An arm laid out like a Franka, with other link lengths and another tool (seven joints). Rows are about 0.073 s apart.
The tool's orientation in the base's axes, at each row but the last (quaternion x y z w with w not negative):
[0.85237, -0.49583, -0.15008, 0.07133]
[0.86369, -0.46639, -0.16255, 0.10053]
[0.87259, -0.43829, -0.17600, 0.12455]
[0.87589, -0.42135, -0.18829, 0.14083]
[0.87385, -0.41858, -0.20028, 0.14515]
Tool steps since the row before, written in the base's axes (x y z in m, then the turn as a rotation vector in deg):
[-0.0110, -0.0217, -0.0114, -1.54, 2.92, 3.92]
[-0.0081, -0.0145, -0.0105, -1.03, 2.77, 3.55]
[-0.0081, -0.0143, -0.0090, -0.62, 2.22, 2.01]
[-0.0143, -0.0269, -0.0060, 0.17, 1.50, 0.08]
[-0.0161, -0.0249, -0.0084, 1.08, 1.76, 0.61]
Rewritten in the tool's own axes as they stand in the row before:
[0.0158, 0.0168, 0.0138, -3.97, 0.87, -3.12]
[0.0100, 0.0107, 0.0131, -3.51, 0.44, -2.97]
[0.0089, 0.0109, 0.0124, -2.54, -0.10, -1.71]
[0.0143, 0.0236, 0.0141, -1.11, -0.99, -0.28]
[0.0124, 0.0224, 0.0171, -0.91, -1.54, -1.20]

